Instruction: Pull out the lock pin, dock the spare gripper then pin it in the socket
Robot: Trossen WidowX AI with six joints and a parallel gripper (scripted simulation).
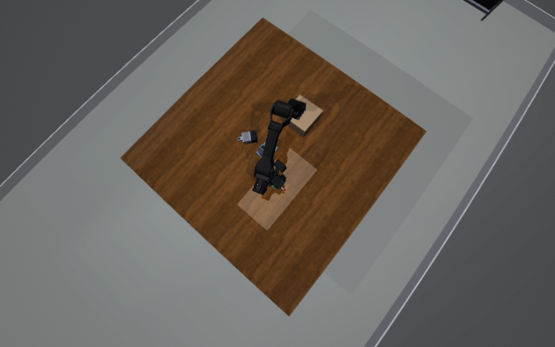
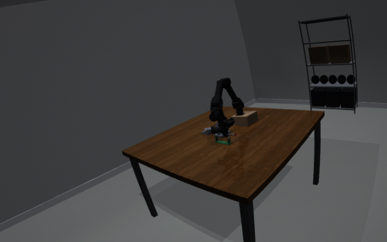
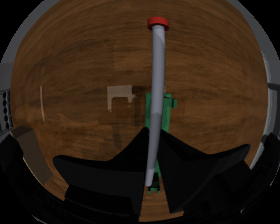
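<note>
Now: the green rack 1 cm ahead of my gripper tip, 4 cm to the right of it and 2 cm below it. From my gripper tip the other things lie so: grey mount (12 cm behind, 13 cm to the right, 1 cm above); then spare gripper (14 cm behind, 26 cm to the right, 2 cm below).
</note>
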